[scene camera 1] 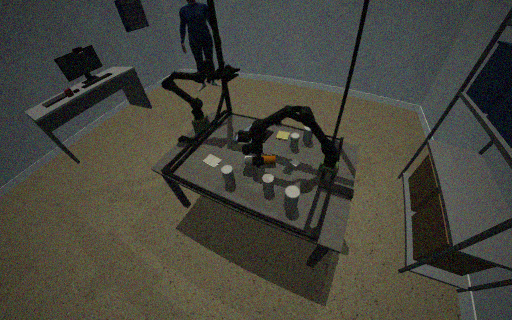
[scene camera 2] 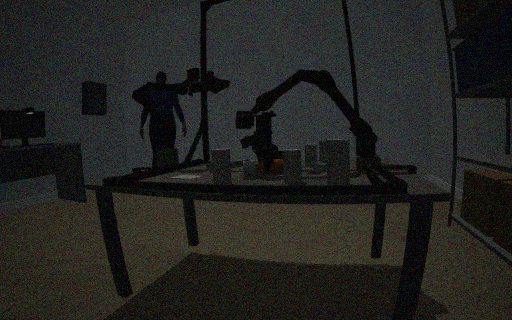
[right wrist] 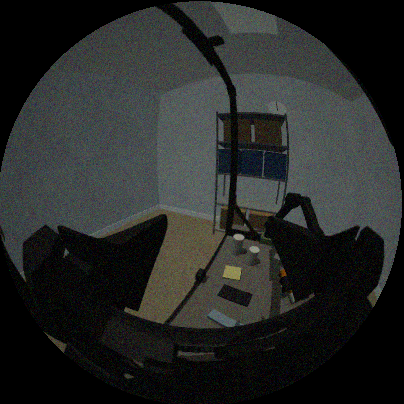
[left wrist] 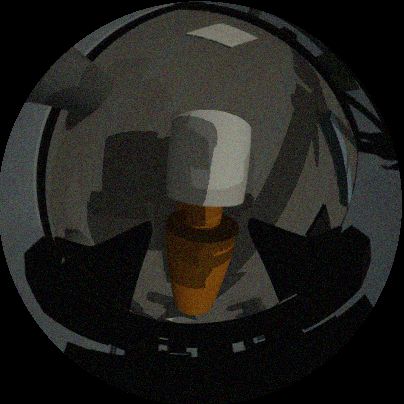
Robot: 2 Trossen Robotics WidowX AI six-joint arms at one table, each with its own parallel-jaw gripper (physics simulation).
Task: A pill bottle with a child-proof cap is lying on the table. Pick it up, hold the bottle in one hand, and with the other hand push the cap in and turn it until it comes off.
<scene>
right gripper: open, holds nothing
a bluish bar: on the table
</scene>
